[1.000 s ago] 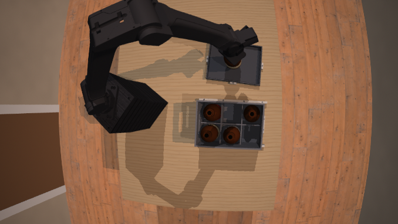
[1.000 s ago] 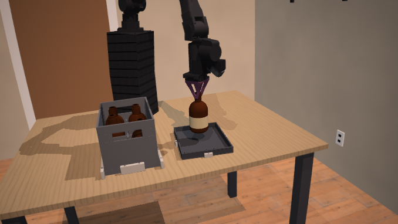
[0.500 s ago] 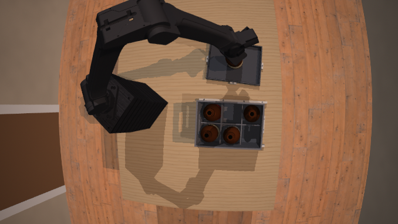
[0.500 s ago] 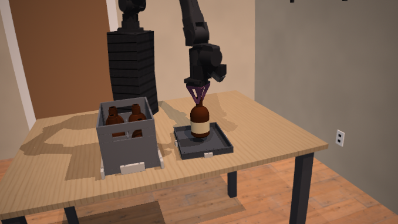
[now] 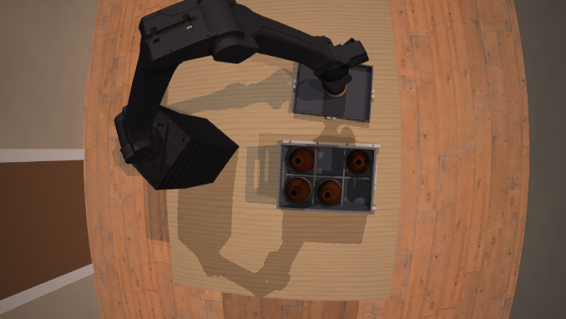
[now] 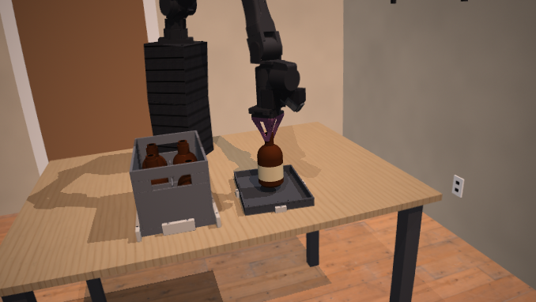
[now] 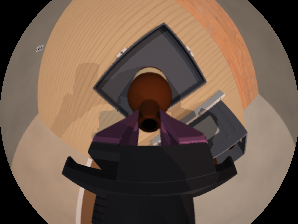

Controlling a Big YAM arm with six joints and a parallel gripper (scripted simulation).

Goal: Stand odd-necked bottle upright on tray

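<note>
Now: the dark tray 16 cm below my hand. From my hand the other things lie so: grey crate 28 cm to the right, 9 cm below, 2 cm ahead.
</note>
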